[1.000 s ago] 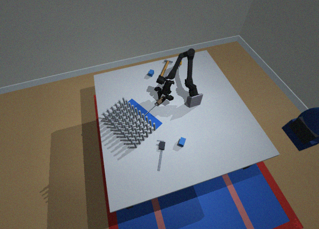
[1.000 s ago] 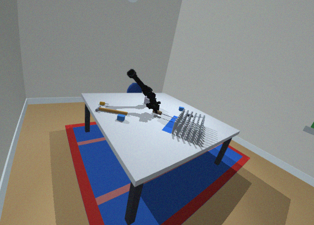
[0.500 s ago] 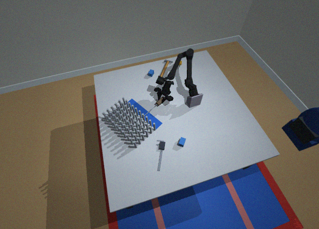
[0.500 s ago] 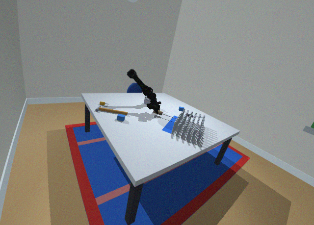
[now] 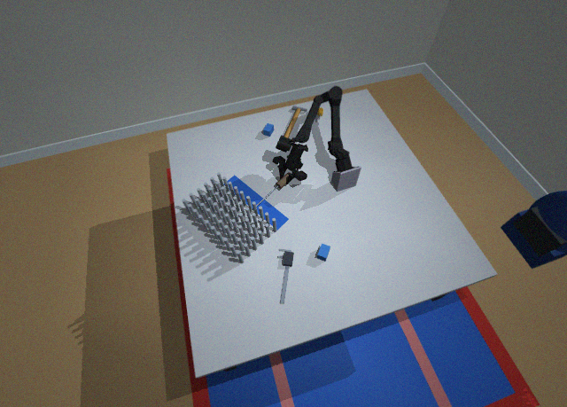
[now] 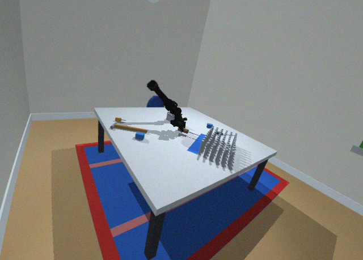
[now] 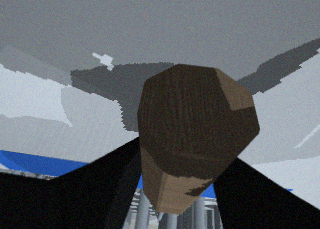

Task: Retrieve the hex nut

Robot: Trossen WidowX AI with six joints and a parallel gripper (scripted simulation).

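Right now my gripper tip is 17 cm short of the blue taped strip, 3 cm to the right of it and 3 cm above it. Also, from my gripper tip: thin hook tool: 9 cm ahead, 4 cm to the left; yellow screwdriver: 40 cm to the right, 40 cm behind, 1 cm below.
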